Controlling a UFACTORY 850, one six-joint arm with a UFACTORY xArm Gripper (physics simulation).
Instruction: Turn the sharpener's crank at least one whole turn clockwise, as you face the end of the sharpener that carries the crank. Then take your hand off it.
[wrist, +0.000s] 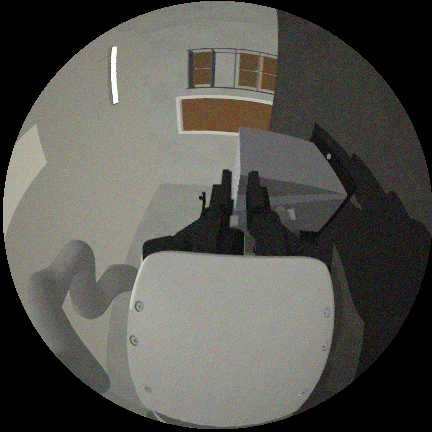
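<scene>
My gripper (239, 183) shows at the middle of the wrist view. Its two black fingers are close together with a narrow gap between the tips. Nothing shows held in the gap, where the wall and a grey block show through. The sharpener's thin black crank (202, 197) sticks out just left of the left finger, outside the gap; its end points up, and its lower part is hidden. The sharpener's dark body (236, 241) shows partly between the finger bases, mostly hidden by the black fingers. Whether the gripper touches the sharpener cannot be seen.
A large grey block (285, 155) stands behind and right of the fingers, with a dark panel (334, 162) at its right. A brown board (225, 115) in a white frame and a window (225, 70) are on the far wall. A grey, arm-shaped form (80, 280) shows at left.
</scene>
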